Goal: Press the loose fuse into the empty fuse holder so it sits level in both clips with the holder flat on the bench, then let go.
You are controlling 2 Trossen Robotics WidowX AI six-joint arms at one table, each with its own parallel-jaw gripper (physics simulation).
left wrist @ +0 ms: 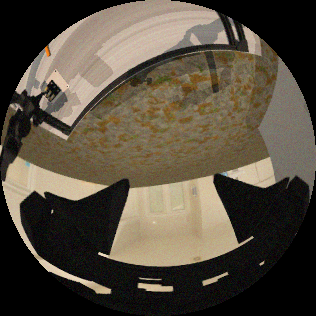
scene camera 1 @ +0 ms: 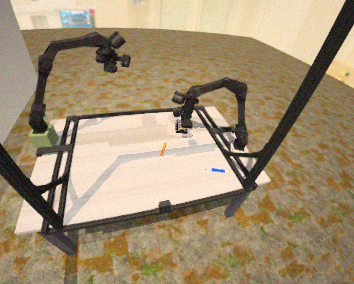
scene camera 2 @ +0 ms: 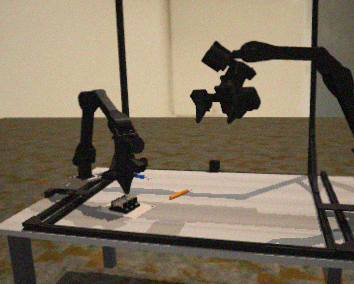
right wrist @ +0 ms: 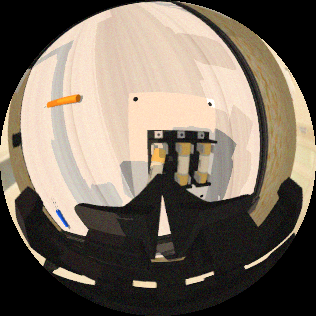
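Pixels of known places: left gripper, fingertip midpoint: [left wrist: 172, 181] [scene camera 1: 117, 64] [scene camera 2: 212, 122]; right gripper, fingertip midpoint: [left wrist: 43, 92] [scene camera 2: 127, 194] [right wrist: 160, 177]; left arm's base, origin of the base link: [scene camera 1: 40, 129]; right arm's base, origin of the base link: [scene camera 1: 238, 146] [scene camera 2: 85, 176].
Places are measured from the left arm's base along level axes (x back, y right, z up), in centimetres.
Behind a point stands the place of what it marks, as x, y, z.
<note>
The black fuse holder [scene camera 1: 181, 129] [scene camera 2: 123, 204] {-79.2, -12.2, -7.6} [left wrist: 52, 90] {-78.5, -9.5, -7.9} [right wrist: 179, 134] {-77.9, -8.4, -9.4} sits on a white plate [scene camera 2: 144, 210] {-73.2, -8.2, -10.7} [right wrist: 171, 109] {-74.6, -8.3, -10.7} at the table's far right in scene camera 1. Two fuses, the middle one [right wrist: 182, 165] {-81.2, -7.9, -7.7} and the right one [right wrist: 203, 163] {-81.5, -10.6, -7.7}, lie level in their clips. The loose fuse [right wrist: 157, 162] {-80.0, -5.2, -7.0} is in the left slot and lies askew, its near end hidden under my fingertips. My right gripper [scene camera 1: 186, 127] {-81.4, -5.3, -6.4} [scene camera 2: 127, 192] {-81.4, -5.3, -6.4} [right wrist: 160, 177] {-81.4, -5.3, -6.4} is shut and empty, its tip pressing down on that fuse. My left gripper [scene camera 1: 118, 64] {-42.3, -28.9, 24.2} [scene camera 2: 215, 112] {-42.3, -28.9, 24.2} [left wrist: 172, 181] {-42.3, -28.9, 24.2} is open and empty, high above the floor beyond the table.
An orange pen-like stick [scene camera 1: 163, 149] {-66.8, 10.5, -9.7} [scene camera 2: 178, 194] {-66.8, 8.5, -9.9} [right wrist: 63, 100] {-67.8, 7.9, -9.6} lies mid-table. A blue one [scene camera 1: 218, 170] {-94.1, 28.4, -9.8} [scene camera 2: 140, 176] {-92.2, 26.8, -10.0} [right wrist: 62, 218] {-94.0, 27.3, -10.1} lies near the right rail. A black frame [scene camera 1: 119, 113] {-40.4, -26.6, -9.4} borders the table. A green block [scene camera 1: 46, 136] {-4.5, 4.9, -0.9} stands at the left arm's base.
</note>
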